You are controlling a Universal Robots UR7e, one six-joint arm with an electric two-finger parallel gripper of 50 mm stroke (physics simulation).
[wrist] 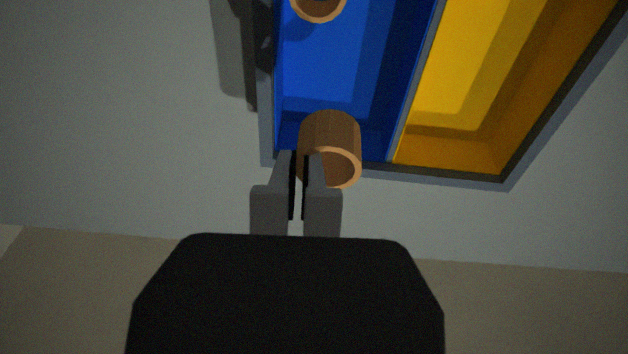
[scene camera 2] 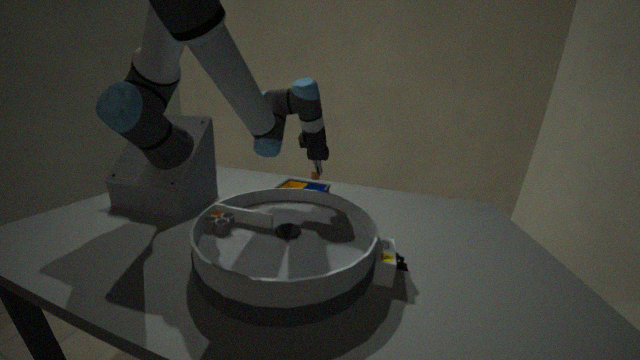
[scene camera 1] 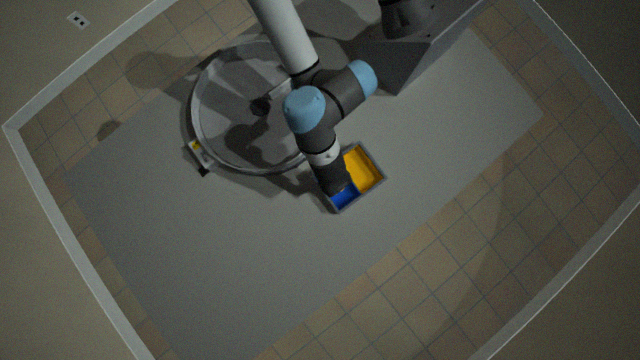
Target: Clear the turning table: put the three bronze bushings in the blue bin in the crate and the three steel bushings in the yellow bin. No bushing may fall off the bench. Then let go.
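Seen in the pictures: gripper, between the fingertips: (wrist: 299, 171) (scene camera 2: 319, 173) (scene camera 1: 336, 190); arm's base, origin of its link: (scene camera 2: 172, 149) (scene camera 1: 410, 24).
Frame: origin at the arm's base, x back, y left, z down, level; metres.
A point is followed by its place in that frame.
My gripper (wrist: 299, 171) @(x -0.424, y 0.276, z 0.084 m) (scene camera 2: 318, 169) @(x -0.424, y 0.276, z 0.084 m) is shut on the wall of a bronze bushing (wrist: 329, 131) @(x -0.413, y 0.252, z 0.090 m) (scene camera 2: 314, 175) @(x -0.412, y 0.253, z 0.089 m), held above the crate. In the wrist view it overlaps the near end of the blue bin (wrist: 320, 70) @(x -0.419, y 0.278, z 0.187 m) (scene camera 1: 345, 198) @(x -0.404, y 0.309, z 0.187 m) (scene camera 2: 317, 187) @(x -0.401, y 0.325, z 0.161 m). Another bronze bushing (wrist: 318, 19) @(x -0.425, y 0.233, z 0.162 m) is in that bin, partly cut off by the frame edge. The yellow bin (wrist: 462, 65) @(x -0.324, y 0.258, z 0.187 m) (scene camera 1: 361, 170) @(x -0.312, y 0.262, z 0.187 m) (scene camera 2: 294, 185) @(x -0.297, y 0.320, z 0.169 m) lies beside it; no bushing shows there. On the turning table (scene camera 2: 285, 290) @(x -0.569, y -0.264, z 0.117 m) (scene camera 1: 195, 112) @(x -0.657, y -0.167, z 0.118 m), a bronze bushing (scene camera 2: 216, 214) @(x -0.280, y -0.106, z 0.124 m) and grey steel bushings (scene camera 2: 222, 229) @(x -0.343, y -0.152, z 0.128 m) stand together by the left rim.
A light guide bar (scene camera 2: 250, 217) @(x -0.375, y -0.089, z 0.117 m) reaches across the turning table beside the bushings, towards the dark hub (scene camera 2: 288, 231) @(x -0.480, y -0.084, z 0.132 m) (scene camera 1: 260, 106) @(x -0.475, y -0.074, z 0.132 m). A small box with a yellow label (scene camera 2: 385, 270) @(x -0.713, y -0.102, z 0.154 m) (scene camera 1: 202, 155) @(x -0.709, y -0.042, z 0.135 m) is at the table's outer rim. The robot's grey pedestal (scene camera 2: 145, 195) @(x 0.023, y -0.097, z 0.134 m) stands behind left in scene camera 2.
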